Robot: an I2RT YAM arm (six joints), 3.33 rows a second.
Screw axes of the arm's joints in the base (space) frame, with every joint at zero. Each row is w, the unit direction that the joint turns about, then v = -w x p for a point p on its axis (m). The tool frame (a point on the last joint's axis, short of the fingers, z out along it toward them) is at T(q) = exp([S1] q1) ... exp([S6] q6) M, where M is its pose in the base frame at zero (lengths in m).
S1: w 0 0 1 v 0 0 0
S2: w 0 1 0 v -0.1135 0 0.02
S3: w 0 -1 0 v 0.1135 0 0.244
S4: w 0 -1 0 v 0.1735 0 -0.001
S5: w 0 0 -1 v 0 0.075 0
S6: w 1 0 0 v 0 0.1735 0
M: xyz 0.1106 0 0.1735 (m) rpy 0 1.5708 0 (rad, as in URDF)
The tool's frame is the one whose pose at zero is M.
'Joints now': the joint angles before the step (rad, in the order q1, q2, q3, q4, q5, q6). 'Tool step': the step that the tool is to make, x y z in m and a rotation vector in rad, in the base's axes. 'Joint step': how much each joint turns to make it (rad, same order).
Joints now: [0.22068, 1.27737, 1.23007, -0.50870, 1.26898, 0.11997]
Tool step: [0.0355, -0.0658, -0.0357, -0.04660, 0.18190, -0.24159]
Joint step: [-0.24484, 0.14920, -0.00007, 0.04575, 0.01417, -0.08531]
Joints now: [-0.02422, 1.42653, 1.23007, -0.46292, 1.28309, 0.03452]
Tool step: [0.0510, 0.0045, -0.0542, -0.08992, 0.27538, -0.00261]
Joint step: [0.01822, 0.22027, -0.00009, 0.18209, 0.07547, -0.24326]
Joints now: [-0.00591, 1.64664, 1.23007, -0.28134, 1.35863, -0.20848]
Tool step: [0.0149, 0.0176, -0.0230, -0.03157, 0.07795, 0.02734]
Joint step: [0.04914, 0.07848, 0.00023, 0.04264, 0.03619, -0.04373]
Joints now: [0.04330, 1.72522, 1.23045, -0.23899, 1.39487, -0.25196]
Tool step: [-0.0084, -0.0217, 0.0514, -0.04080, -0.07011, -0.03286]
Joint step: [-0.05981, -0.10127, 0.00000, 0.24801, -0.00069, -0.28405]
